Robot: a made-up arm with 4 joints.
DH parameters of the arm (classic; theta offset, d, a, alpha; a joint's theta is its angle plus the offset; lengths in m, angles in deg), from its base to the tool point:
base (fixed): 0 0 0 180
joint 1: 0 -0.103 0.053 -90
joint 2: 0 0.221 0.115 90
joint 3: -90 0.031 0.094 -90
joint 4: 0 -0.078 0.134 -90
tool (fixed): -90 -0.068 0 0
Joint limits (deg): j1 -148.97..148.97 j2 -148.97..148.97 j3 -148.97..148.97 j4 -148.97..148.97
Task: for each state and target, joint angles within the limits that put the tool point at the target. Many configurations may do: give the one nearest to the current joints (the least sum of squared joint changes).
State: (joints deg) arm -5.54 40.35 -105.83 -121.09
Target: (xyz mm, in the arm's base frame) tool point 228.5 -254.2 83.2
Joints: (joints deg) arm 9.42 6.22 -148.97 -148.56
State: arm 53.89 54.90 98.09 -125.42
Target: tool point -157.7 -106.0 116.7
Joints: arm 94.52 50.83 84.36 -148.97
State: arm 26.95 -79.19 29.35 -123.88
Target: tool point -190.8 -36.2 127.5
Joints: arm 51.26 -121.01 48.44 -108.67
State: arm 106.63 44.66 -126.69 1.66
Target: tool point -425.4 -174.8 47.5
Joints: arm 86.05 50.50 -136.06 -3.19
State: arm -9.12 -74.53 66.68 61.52
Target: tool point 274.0 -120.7 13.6
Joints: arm 10.25 -42.29 62.53 83.26
